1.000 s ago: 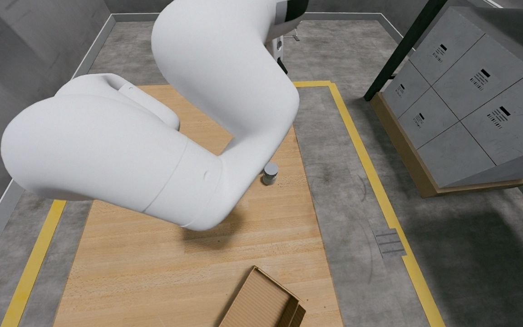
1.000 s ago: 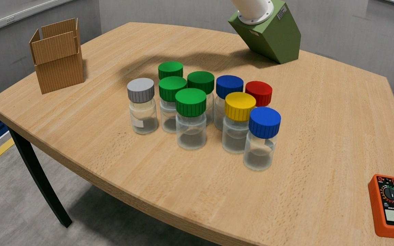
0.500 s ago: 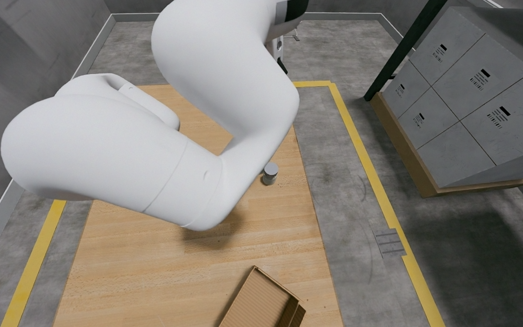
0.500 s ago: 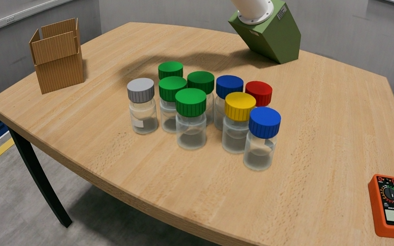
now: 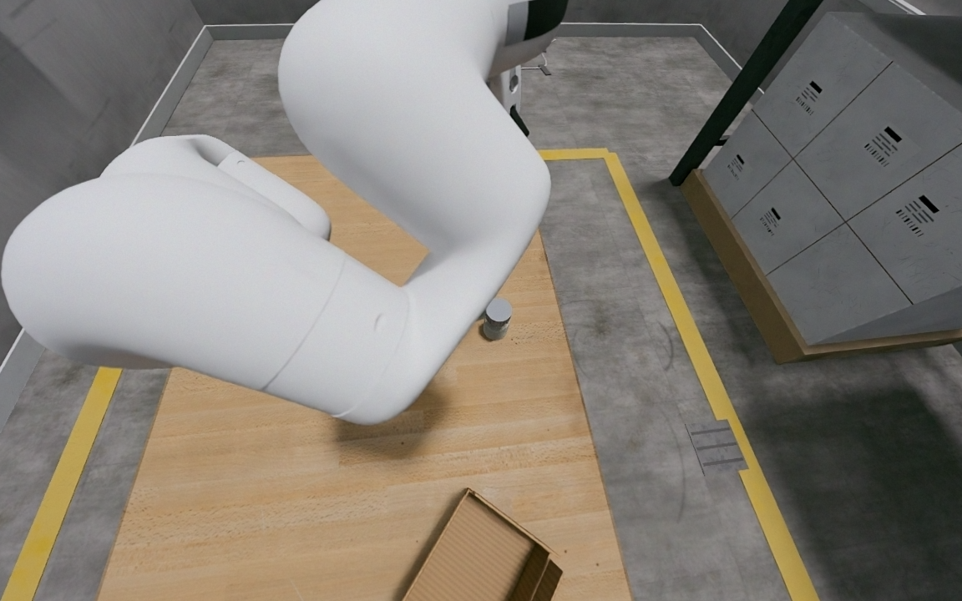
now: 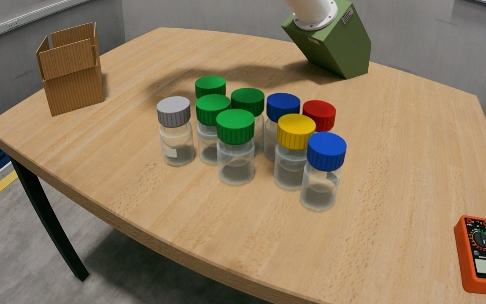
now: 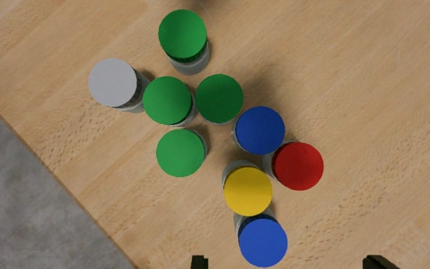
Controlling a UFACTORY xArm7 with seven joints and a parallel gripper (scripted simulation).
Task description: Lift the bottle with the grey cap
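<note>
My gripper is now 29 cm above the grey-capped bottle and 19 cm to the left of it. The rest, counted from my hand: orange multimeter 34 cm to the left, 32 cm below, 9 cm ahead; then yellow-capped bottle 29 cm below, 1 cm behind; then red-capped bottle 29 cm below, 7 cm behind, 3 cm to the left.
</note>
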